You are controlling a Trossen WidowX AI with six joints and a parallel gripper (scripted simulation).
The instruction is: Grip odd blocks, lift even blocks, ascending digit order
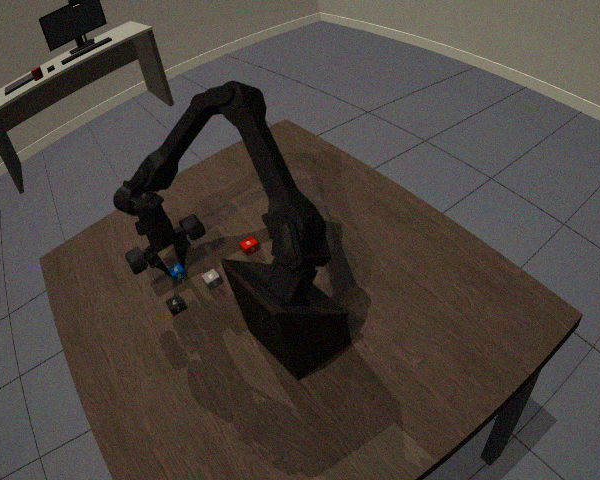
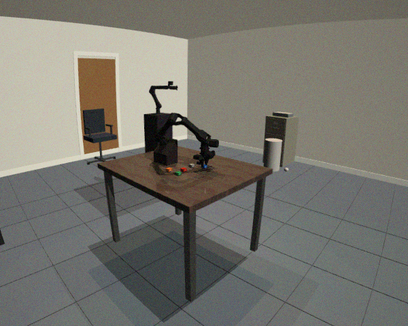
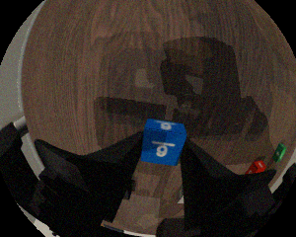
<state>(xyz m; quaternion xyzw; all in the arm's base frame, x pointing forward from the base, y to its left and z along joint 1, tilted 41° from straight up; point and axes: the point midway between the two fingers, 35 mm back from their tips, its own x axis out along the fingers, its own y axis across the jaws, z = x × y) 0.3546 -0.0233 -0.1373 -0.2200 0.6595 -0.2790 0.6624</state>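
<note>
The black block is 90 mm behind my gripper tip and 50 mm to the left of it. Also, from my gripper tip: blue block (right at my gripper tip); then red block (60 mm behind, 160 mm to the right); then grey block (90 mm behind, 50 mm to the right).
</note>
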